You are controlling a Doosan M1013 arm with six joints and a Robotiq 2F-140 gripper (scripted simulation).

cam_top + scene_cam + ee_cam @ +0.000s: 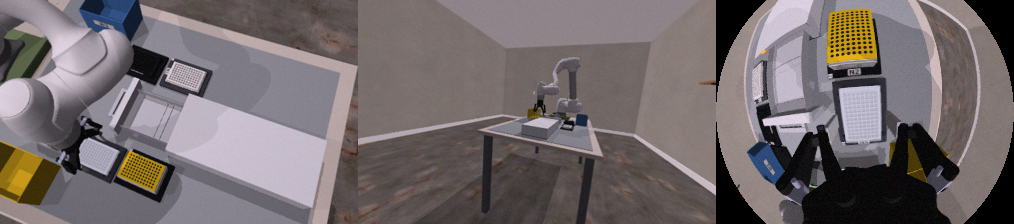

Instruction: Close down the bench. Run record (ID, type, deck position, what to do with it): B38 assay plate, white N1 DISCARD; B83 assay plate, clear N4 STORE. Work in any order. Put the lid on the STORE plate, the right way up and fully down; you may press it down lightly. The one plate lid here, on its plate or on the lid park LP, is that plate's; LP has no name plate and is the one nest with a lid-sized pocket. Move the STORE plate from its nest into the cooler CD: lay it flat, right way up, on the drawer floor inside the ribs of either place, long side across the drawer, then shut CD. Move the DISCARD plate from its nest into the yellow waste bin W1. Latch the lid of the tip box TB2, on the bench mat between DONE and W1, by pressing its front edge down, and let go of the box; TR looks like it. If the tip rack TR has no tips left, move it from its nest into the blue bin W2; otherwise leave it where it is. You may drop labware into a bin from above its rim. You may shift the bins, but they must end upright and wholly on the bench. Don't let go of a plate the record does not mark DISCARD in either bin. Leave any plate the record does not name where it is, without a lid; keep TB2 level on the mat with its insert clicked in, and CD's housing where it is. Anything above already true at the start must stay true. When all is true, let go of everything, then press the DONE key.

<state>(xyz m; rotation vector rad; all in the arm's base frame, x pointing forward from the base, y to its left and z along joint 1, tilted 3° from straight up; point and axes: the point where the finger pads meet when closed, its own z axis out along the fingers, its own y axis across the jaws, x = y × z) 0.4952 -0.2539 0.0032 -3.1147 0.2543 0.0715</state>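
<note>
Right now my hand is 4 cm above the flat grey lid. The rest, counted from my hand: yellow tip rack: 16 cm ahead, 2 cm to the right, 1 cm below; then clear assay plate: 5 cm below; then yellow bin W1: 20 cm behind, 11 cm to the right, 3 cm below.
</note>
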